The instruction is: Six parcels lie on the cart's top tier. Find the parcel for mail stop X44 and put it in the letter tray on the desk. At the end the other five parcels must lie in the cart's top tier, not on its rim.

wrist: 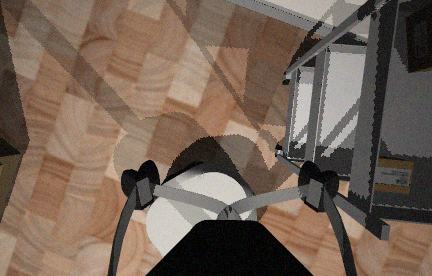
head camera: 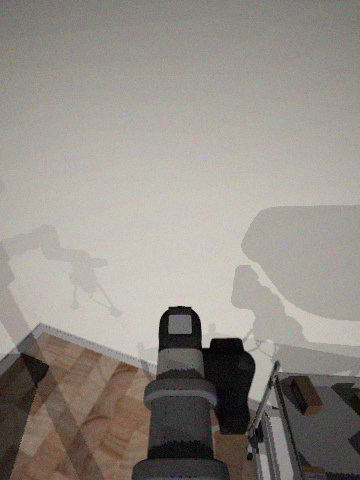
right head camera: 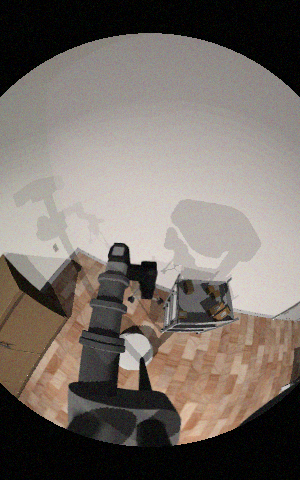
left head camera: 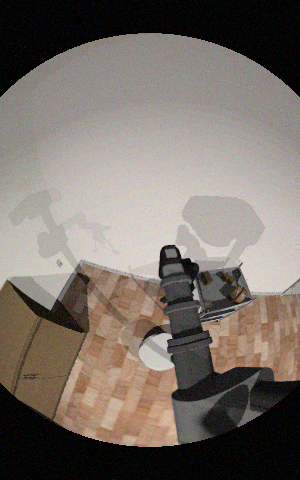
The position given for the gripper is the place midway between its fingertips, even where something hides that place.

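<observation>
Head camera: the gripper (head camera: 220,441). Right head camera: a grey wire cart (right head camera: 196,303). Wrist view: the gripper (wrist: 228,176), the cart (wrist: 358,103).
</observation>
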